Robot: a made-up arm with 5 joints. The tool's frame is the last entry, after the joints.
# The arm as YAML. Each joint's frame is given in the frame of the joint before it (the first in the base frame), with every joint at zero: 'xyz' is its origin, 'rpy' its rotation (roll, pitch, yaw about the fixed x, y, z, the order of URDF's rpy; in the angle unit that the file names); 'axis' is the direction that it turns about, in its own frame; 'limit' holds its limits. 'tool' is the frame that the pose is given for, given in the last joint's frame.
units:
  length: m
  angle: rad
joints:
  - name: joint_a
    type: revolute
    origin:
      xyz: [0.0, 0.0, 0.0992]
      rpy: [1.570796, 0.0, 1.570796]
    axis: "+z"
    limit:
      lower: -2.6
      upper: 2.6
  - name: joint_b
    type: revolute
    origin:
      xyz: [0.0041, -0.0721, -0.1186]
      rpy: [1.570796, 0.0, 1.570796]
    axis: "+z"
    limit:
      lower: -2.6
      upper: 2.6
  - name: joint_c
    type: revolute
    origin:
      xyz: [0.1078, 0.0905, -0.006]
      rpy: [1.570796, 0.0, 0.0]
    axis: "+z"
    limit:
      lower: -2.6
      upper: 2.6
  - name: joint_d
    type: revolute
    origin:
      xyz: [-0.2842, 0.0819, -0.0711]
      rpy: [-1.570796, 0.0, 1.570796]
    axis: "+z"
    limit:
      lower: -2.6
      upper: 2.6
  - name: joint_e
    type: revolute
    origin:
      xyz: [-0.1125, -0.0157, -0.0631]
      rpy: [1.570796, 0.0, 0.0]
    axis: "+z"
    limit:
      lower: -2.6
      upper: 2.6
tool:
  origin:
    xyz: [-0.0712, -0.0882, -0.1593]
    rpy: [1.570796, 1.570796, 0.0]
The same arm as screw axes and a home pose.
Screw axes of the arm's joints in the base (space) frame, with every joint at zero. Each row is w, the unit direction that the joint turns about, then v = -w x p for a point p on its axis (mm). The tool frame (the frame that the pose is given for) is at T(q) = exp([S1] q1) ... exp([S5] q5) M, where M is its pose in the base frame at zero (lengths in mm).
S1: w 1 0 0 v 0 99.2 0
S2: w 0 1 0 v -27.1 0 -118.6
S3: w -1 0 0 v 0 -134.9 -1.9
S4: w 0 0 -1 v -80 43 0
S5: w -1 0 0 v 0 86.2 -32.5
M =
1 0.000001 0 186.6
-0.000001 1 0 -103.7
0 0 1 2
0 0 0 1
Joint limits (deg, base to tool): -148.97..148.97 -148.97..148.97 -148.97..148.97 -148.97..148.97 -148.97..148.97

